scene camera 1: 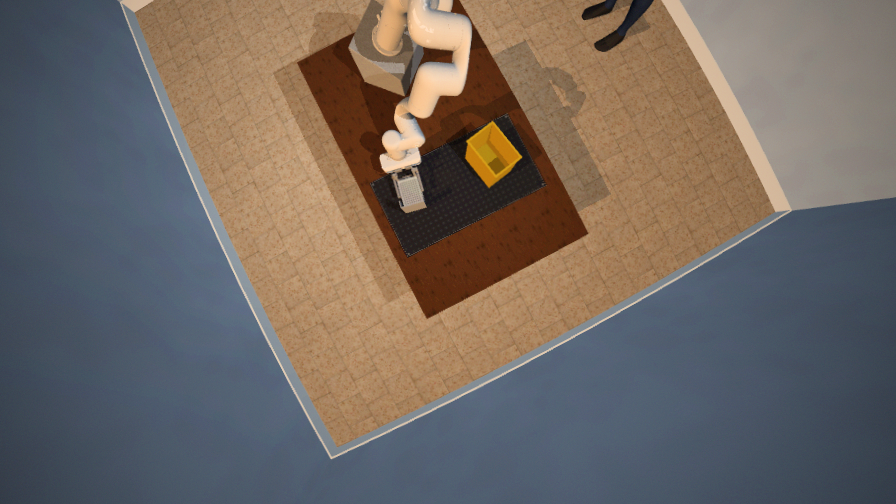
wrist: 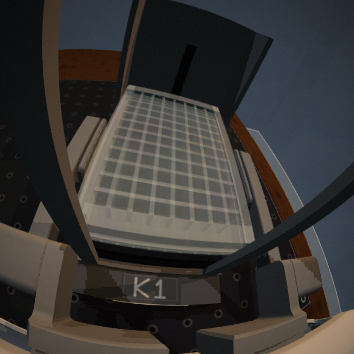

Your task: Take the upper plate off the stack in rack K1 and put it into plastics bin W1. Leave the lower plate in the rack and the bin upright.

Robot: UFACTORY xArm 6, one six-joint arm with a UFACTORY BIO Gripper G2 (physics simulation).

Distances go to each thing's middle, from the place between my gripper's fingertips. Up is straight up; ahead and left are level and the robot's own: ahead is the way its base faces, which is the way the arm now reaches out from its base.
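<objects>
I see that my hand is 1 cm past the pale gridded plate (wrist: 163, 177). The black plate (wrist: 103, 250) is 1 cm behind my hand and 3 cm below it. As for the yellow plastics bin W1 (scene camera 1: 489, 152), I find it 3 cm behind my hand, 36 cm to the left of it and 3 cm above it.
</objects>
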